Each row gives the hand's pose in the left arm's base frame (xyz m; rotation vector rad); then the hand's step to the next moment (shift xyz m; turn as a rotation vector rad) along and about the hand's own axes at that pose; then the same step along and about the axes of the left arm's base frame.
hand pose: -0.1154 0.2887 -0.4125 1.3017 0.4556 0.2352
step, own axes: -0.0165 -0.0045 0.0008 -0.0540 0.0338 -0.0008
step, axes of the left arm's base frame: -0.0147 -0.0087 -0.0010 -0.0455 -0.0131 0.0427
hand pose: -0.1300 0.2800 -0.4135 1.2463 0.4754 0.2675
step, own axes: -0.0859 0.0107 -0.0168 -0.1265 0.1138 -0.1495
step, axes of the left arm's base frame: -0.0825 -0.0209 0.0233 -0.1759 0.1042 0.0976
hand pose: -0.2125 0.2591 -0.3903 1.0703 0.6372 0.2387
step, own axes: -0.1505 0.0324 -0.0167 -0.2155 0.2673 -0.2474
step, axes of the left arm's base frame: -0.1261 -0.0441 0.0783 -0.2866 0.2070 0.2325
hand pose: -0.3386 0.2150 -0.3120 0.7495 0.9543 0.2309
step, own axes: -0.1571 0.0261 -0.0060 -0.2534 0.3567 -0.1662
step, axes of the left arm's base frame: -0.0918 -0.0552 0.1180 -0.2307 0.2150 0.3459
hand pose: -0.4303 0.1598 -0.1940 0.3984 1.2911 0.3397
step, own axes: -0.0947 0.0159 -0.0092 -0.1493 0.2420 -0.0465
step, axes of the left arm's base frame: -0.0324 -0.0285 0.0863 -0.0868 0.1499 0.2303
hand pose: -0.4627 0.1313 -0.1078 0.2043 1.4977 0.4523
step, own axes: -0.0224 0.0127 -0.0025 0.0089 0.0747 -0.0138
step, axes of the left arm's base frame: -0.0048 0.0019 0.0254 -0.0257 0.0689 0.0210
